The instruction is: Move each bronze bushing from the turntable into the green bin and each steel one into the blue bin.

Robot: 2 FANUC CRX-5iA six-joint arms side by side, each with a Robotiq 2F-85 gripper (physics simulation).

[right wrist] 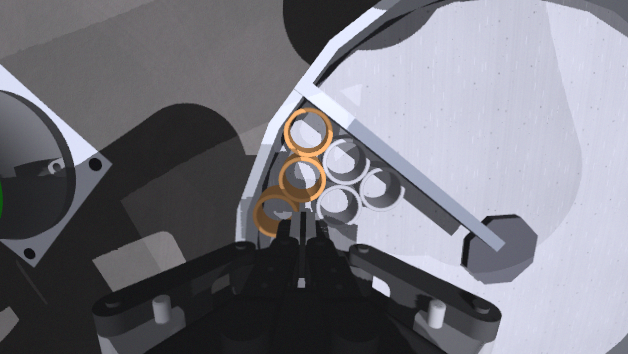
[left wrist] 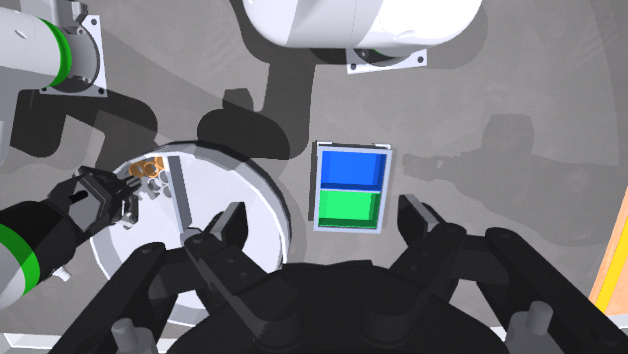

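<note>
Three bronze bushings [right wrist: 329, 131] [right wrist: 324, 180] [right wrist: 259, 220] stand upright along the rim of the white turntable [right wrist: 450, 100] [left wrist: 225, 190]. Three steel bushings [right wrist: 367, 162] [right wrist: 358, 207] [right wrist: 401, 192] stand beside them, near the divider. The bushings show small in the left wrist view. My right gripper [right wrist: 303, 226] [left wrist: 137, 180] is shut and empty, its tips beside the lowest bronze and the lowest steel bushing. My left gripper [left wrist: 322, 213] is open and empty, above the region of the double bin. Its blue bin [left wrist: 350, 167] and green bin [left wrist: 348, 205] show no bushings inside.
A grey divider [right wrist: 420, 175] [left wrist: 179, 195] runs across the turntable from the rim to the octagonal hub [right wrist: 505, 255]. A white robot arm [left wrist: 360, 20] crosses the top of the left wrist view. An orange and yellow edge [left wrist: 614, 275] shows at the right.
</note>
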